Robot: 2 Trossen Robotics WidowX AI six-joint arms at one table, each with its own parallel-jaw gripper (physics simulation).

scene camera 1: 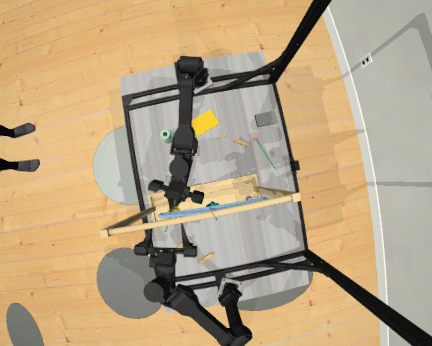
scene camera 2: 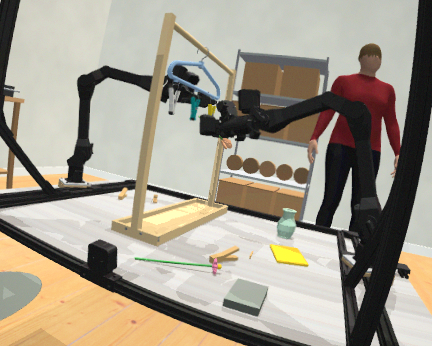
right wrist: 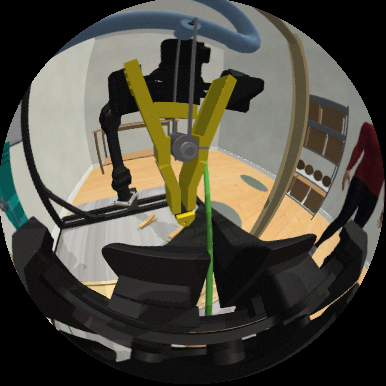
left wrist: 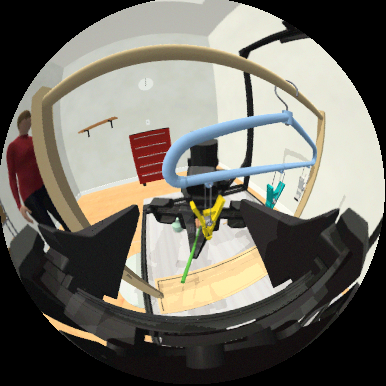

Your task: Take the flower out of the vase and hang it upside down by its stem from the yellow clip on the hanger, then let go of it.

Scene:
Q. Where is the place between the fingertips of the right gripper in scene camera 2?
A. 206,131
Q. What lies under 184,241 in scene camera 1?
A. The left gripper.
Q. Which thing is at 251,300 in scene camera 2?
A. A grey block.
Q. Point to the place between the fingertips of the right gripper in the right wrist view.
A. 203,210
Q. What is the right gripper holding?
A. An orange flower.

